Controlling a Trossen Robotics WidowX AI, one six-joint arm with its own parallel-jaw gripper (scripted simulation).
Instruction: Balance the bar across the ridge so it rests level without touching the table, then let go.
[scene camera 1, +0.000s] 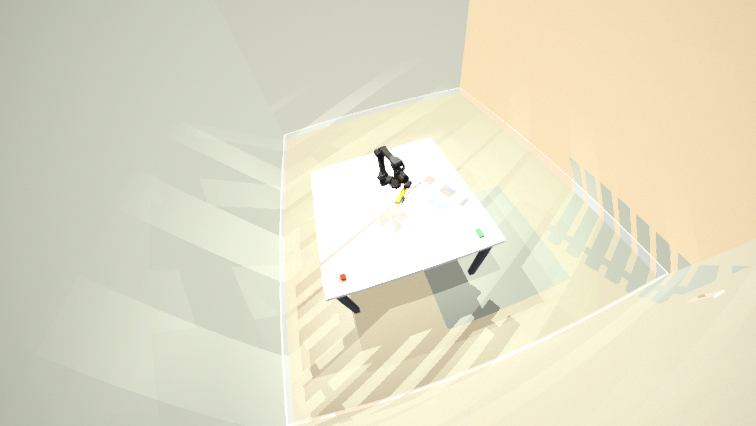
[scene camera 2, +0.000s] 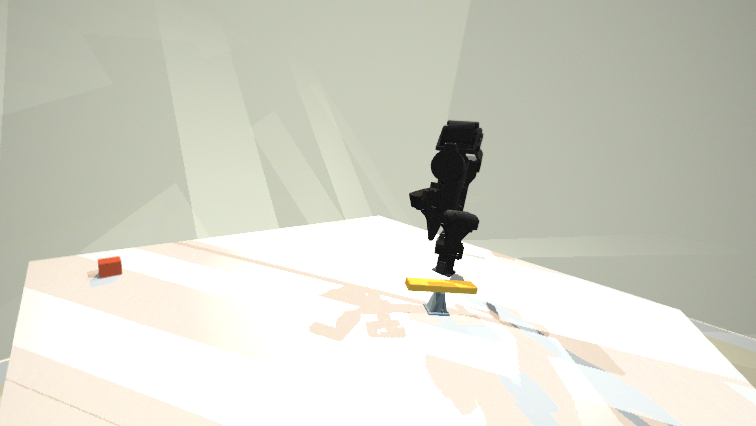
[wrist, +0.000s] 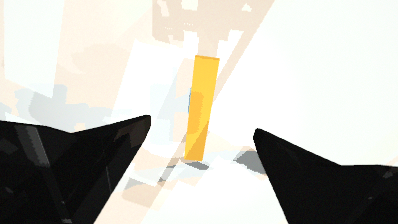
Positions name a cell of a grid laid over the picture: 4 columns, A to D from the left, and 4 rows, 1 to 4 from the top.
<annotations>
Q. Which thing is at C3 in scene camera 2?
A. My gripper.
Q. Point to my gripper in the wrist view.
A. C3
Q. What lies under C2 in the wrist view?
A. A yellow bar.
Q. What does my gripper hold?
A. Nothing.
</annotations>
